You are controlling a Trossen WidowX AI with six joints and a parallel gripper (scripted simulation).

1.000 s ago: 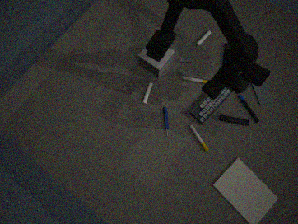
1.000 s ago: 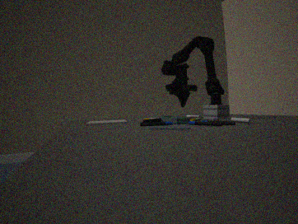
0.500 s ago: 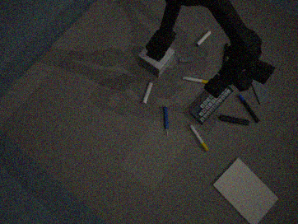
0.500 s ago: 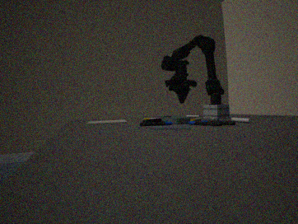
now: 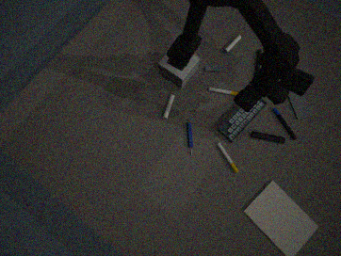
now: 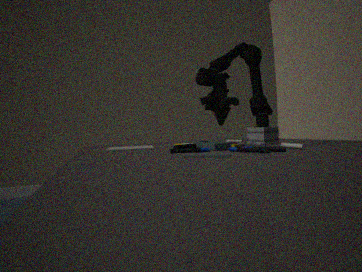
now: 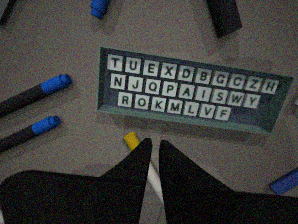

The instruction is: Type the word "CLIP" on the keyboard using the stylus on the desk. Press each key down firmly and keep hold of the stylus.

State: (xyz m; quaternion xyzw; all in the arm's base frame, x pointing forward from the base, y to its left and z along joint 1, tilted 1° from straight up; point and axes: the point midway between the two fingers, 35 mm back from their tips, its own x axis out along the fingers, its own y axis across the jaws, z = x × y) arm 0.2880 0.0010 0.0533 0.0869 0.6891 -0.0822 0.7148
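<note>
My gripper tip is 23 cm to the left of the blue stylus, 10 cm past it and 9 cm above it. Round my gripper tip: white pad (30 cm to the right, 30 cm ahead, 9 cm below).
</note>
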